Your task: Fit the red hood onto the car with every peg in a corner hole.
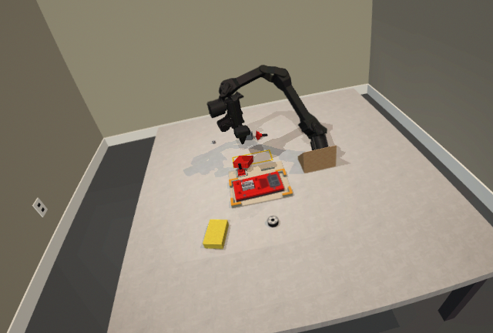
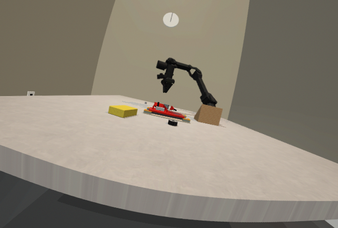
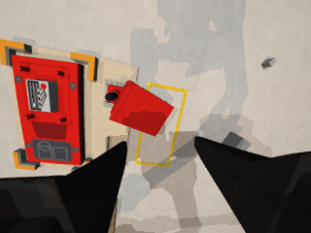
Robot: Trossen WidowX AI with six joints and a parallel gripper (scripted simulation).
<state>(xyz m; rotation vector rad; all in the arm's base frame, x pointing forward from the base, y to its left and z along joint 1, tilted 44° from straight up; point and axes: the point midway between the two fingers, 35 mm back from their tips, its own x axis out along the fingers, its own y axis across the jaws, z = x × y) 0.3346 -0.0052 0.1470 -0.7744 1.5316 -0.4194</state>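
Now: the red hood 10 cm below my gripper tip, 2 cm to the left of it and 1 cm ahead of it. From my gripper tip the other things lie so: small black wheel (38 cm to the left, 12 cm below, 7 cm behind); grey engine block (20 cm to the left, 11 cm below); yellow block (39 cm to the left, 14 cm ahead, 12 cm below).
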